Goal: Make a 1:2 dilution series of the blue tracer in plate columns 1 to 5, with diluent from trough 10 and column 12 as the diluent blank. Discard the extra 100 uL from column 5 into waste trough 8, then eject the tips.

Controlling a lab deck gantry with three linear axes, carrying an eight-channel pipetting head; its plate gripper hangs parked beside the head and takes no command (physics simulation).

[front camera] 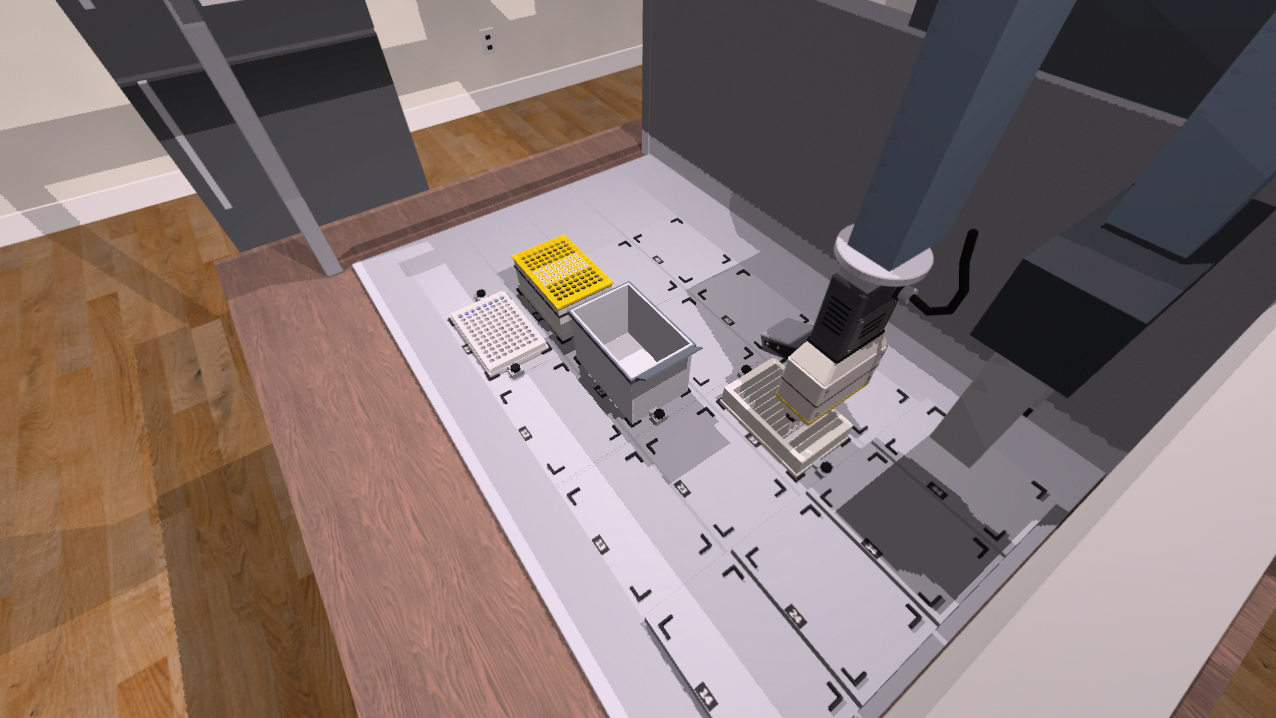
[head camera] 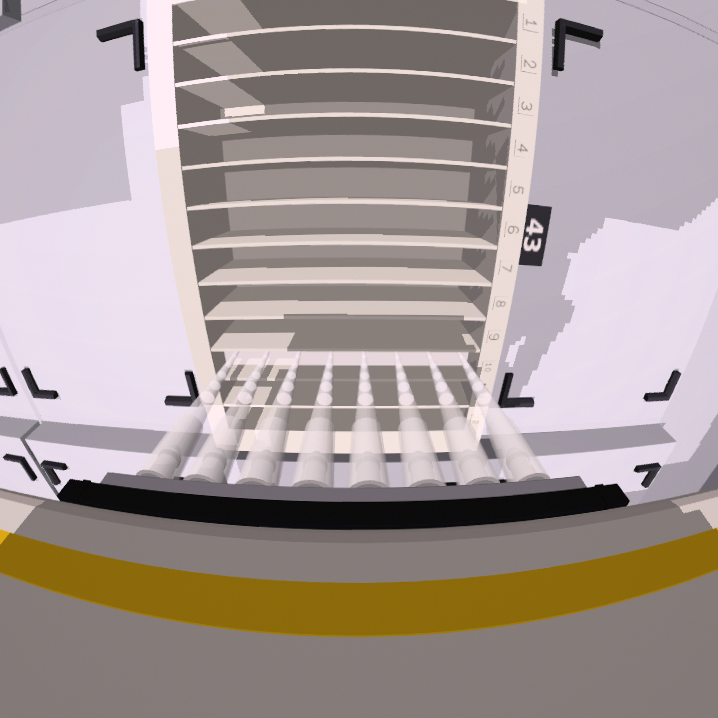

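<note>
The pipetting head (front camera: 825, 379) stands low over the trough reservoir (front camera: 774, 446) (head camera: 179, 234). Eight clear tips (head camera: 365, 428) are on its channels. Their ends line up with trough 10, close to the wall beside trough 9; whether they touch liquid cannot be told. No blue shows in the tips. Waste trough 8 (head camera: 341, 292) shows no visible colour. The white plate (front camera: 499, 332) has a row of blue wells along its far edge; its other wells look uncoloured. The parked gripper's dark body (front camera: 1061, 321) is right of the head, and its finger opening cannot be made out.
The yellow tip rack (front camera: 585, 290), with white tips in its middle rows, stands beside the plate. A tall, open grey waste bin (front camera: 660, 392) stands between the rack and the reservoir. Dark wall panels (front camera: 758, 116) rise behind the deck. The label 43 (head camera: 534, 235) lies beside the reservoir.
</note>
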